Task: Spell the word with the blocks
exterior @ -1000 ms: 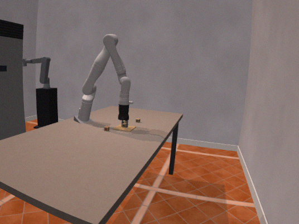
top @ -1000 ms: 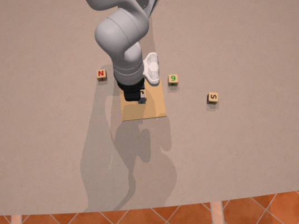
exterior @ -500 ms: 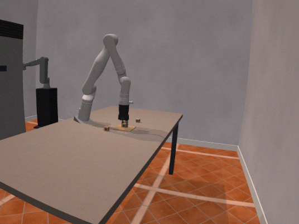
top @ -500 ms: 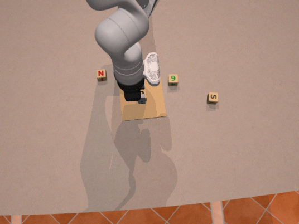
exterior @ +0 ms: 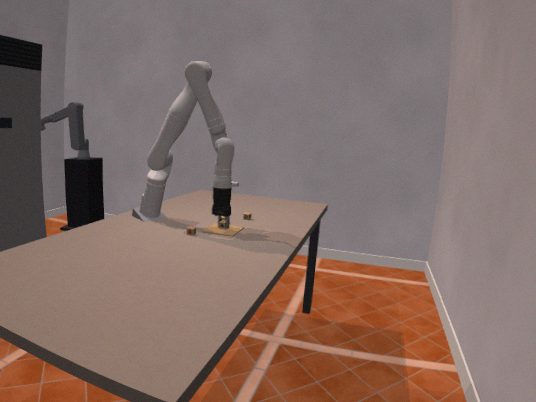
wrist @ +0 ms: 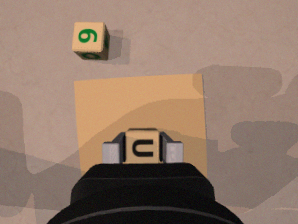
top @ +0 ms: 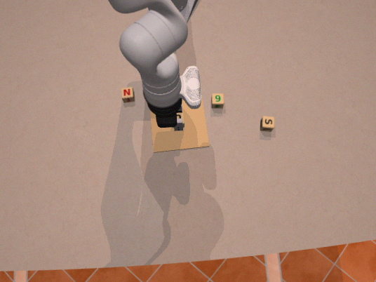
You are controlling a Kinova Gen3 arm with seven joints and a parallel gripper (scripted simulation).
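Now: the U block right at my hand. Round my hand: mat (20 mm below); then N block (110 mm behind, 100 mm to the right, 10 mm below); then green 9 block (110 mm to the left, 20 mm behind, 10 mm below).
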